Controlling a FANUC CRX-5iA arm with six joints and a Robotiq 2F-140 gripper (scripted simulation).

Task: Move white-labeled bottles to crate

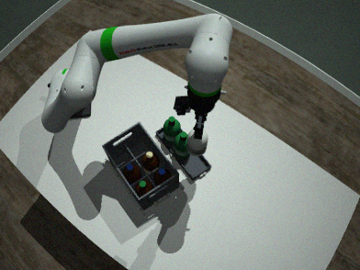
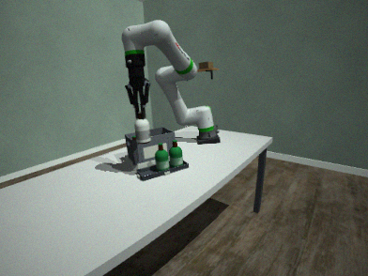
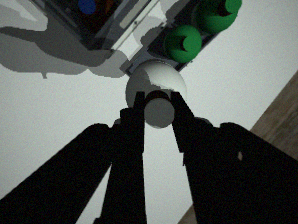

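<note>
My hand is 8 cm above the white-labeled bottle. Round my hand: dark tray (8 cm behind, 3 cm to the left, 33 cm below); then dark crate (17 cm behind, 15 cm to the right, 26 cm below).
</note>
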